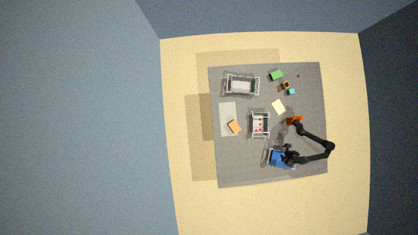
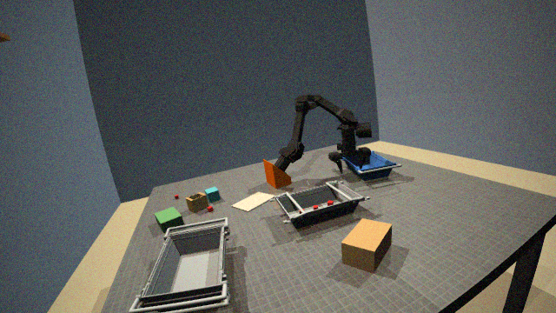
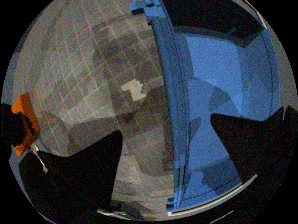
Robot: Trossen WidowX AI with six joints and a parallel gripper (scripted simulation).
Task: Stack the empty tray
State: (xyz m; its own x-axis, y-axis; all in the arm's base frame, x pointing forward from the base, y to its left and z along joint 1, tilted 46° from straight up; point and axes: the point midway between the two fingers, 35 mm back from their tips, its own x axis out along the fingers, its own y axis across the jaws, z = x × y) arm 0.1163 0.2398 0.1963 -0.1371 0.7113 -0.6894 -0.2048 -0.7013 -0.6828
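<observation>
The blue tray is 20 mm ahead of my gripper tip, 80 mm to the left of it and 30 mm above it. From my gripper tip the other things lie so: cream card (20 mm ahead, 470 mm to the right, 10 mm below); then cyan cube (110 mm behind, 630 mm to the right, 10 mm above); then small brown box (50 mm behind, 690 mm to the right).
</observation>
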